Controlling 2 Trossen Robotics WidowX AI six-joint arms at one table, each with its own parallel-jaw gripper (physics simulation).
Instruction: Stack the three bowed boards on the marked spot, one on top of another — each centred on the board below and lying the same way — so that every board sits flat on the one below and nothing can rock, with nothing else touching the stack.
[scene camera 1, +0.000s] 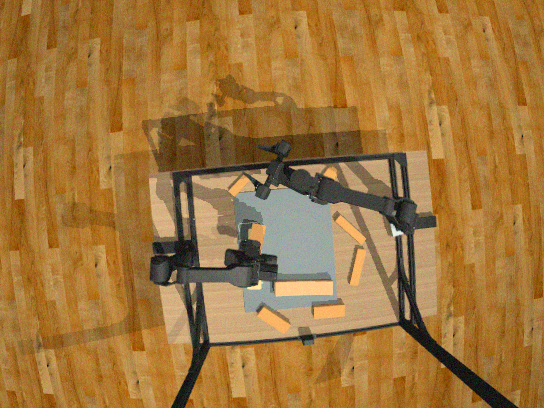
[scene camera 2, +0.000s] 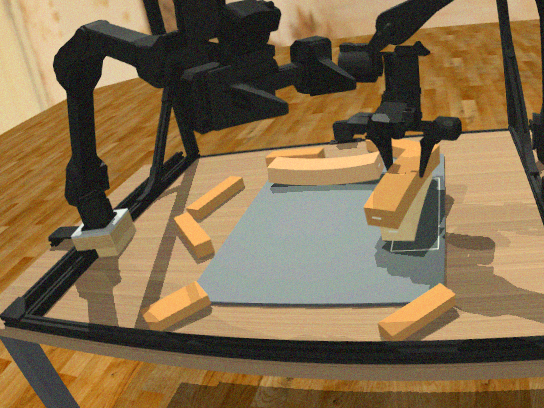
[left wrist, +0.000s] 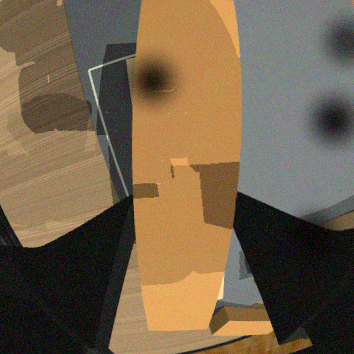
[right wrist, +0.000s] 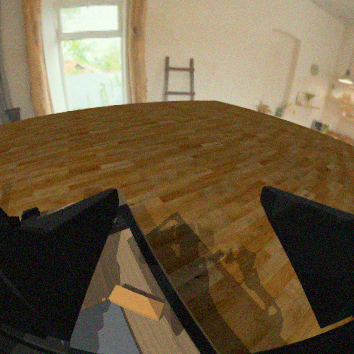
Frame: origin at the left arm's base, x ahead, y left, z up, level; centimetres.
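Seen in the pictures: left gripper, fingertip midpoint: (scene camera 2: 405, 175) (left wrist: 182, 199); right gripper, fingertip midpoint: (scene camera 1: 249, 159) (scene camera 2: 323, 95) (right wrist: 190, 194); left arm's base, origin of the base link: (scene camera 1: 187, 252); right arm's base, origin of the base link: (scene camera 2: 99, 222).
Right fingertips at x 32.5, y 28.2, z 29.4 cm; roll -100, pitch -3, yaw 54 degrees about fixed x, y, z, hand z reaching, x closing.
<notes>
Offsets run from my right fingertips to a thing's top centre. "*": to the spot under its first point. Level surfaces: height alone.
An orange bowed board @[dx -5.5, dy -33.0, dz -22.1 cm] (scene camera 1: 257, 232) (scene camera 2: 392, 200) (left wrist: 187, 120) lies on top of a paler bowed board @[dx -5.5, dy -35.2, dz -25.9 cm] (scene camera 2: 402, 234), turned at a slight angle to it, on the white-outlined spot @[* dx -10.5, dy -30.4, dz -30.8 cm] (scene camera 2: 439, 215) (left wrist: 100, 107). My left gripper (scene camera 2: 406, 171) (left wrist: 182, 199) is shut on the upper board, one finger against each long side. The lower board is mostly hidden. A third bowed board @[dx +11.8, dy -50.1, dz -26.2 cm] (scene camera 1: 304, 288) (scene camera 2: 325, 171) lies apart on the mat, its ends curving up. My right gripper (scene camera 1: 254, 161) (scene camera 2: 321, 97) (right wrist: 190, 194) is open and empty, raised beyond the mat's upper edge in scene camera 1.
Several small orange blocks lie around the grey mat @[dz -30.8 cm] (scene camera 1: 300, 240) (scene camera 2: 300, 250), including one block @[dx -6.3, dy -4.6, dz -28.9 cm] (scene camera 1: 240, 185) (scene camera 2: 417, 312) (right wrist: 136, 301), another block @[dx -2.3, dy -62.1, dz -28.1 cm] (scene camera 1: 273, 319) and a third block @[dx +21.1, dy -62.6, dz -28.3 cm] (scene camera 1: 328, 310). A pale block (scene camera 2: 107, 241) is at the right arm's base. A black frame (scene camera 1: 290, 162) borders the table.
</notes>
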